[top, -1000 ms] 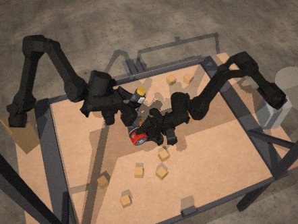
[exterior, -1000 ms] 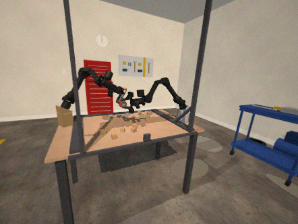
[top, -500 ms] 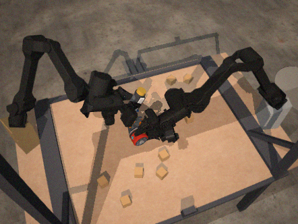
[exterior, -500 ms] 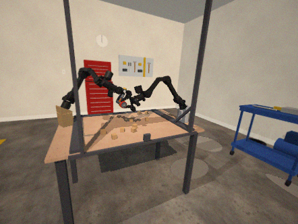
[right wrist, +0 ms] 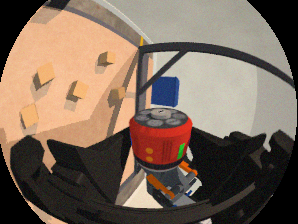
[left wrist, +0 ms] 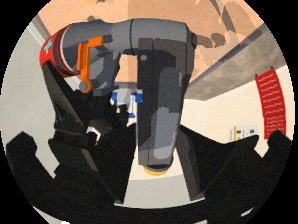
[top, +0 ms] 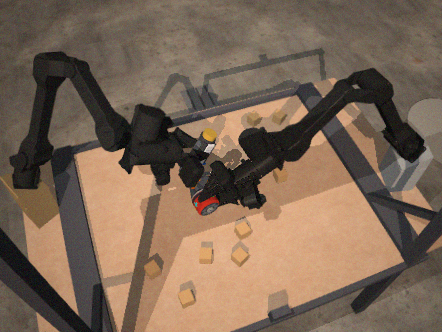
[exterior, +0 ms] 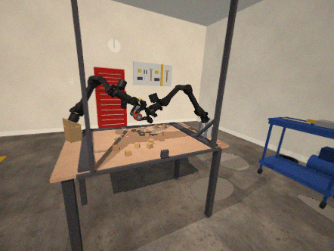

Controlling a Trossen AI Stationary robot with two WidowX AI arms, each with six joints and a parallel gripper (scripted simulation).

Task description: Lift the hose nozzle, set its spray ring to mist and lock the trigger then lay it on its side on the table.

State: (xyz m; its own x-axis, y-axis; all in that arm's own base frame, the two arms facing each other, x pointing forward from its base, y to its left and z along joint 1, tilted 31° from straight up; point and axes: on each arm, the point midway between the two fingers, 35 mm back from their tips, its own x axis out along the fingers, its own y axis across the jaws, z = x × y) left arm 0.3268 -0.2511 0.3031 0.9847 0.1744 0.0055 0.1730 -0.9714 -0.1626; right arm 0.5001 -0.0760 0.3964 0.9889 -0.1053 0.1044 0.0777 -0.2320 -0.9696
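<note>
Now: the red spray ring 2 cm to the left of my right hand, 1 cm below it and 1 cm behind it.
</note>
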